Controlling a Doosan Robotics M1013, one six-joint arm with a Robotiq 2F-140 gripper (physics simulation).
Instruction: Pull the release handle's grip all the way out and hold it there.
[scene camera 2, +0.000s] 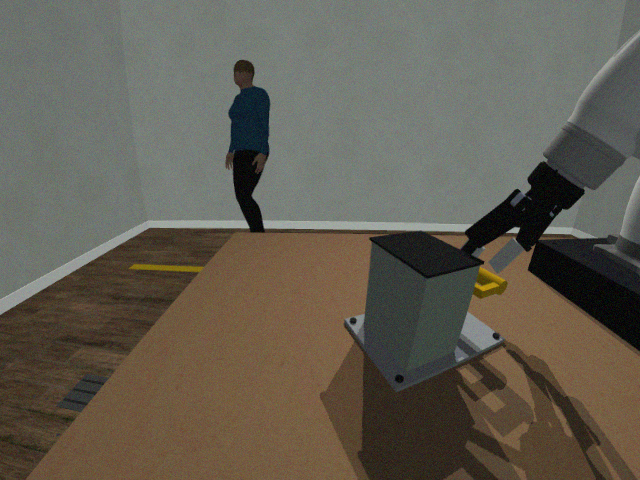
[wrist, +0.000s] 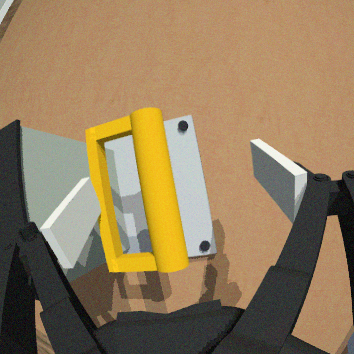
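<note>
The release handle's yellow grip (scene camera 2: 496, 282) (wrist: 159, 190) sticks out from the side of a grey-green housing (scene camera 2: 395, 299) (wrist: 47, 155) with a black top. In the wrist view, its thick round bar faces away from the housing, with a thinner frame on the housing side. My gripper (scene camera 2: 490, 254) (wrist: 171, 176) is open and empty, just above the grip. In the wrist view, the left fingertip overlaps the housing and meets the edge of the yellow frame; the right one stands well outside the bar. Whether anything touches is unclear. The handle's shaft is hidden.
The housing stands on a grey base plate (scene camera 2: 483, 328) (wrist: 192, 187) with black bolts, on a brown table (scene camera 2: 248, 335) (wrist: 240, 65). The black robot base (scene camera 2: 578, 279) is at the right. A person in a blue top (scene camera 2: 250, 121) stands beyond the table.
</note>
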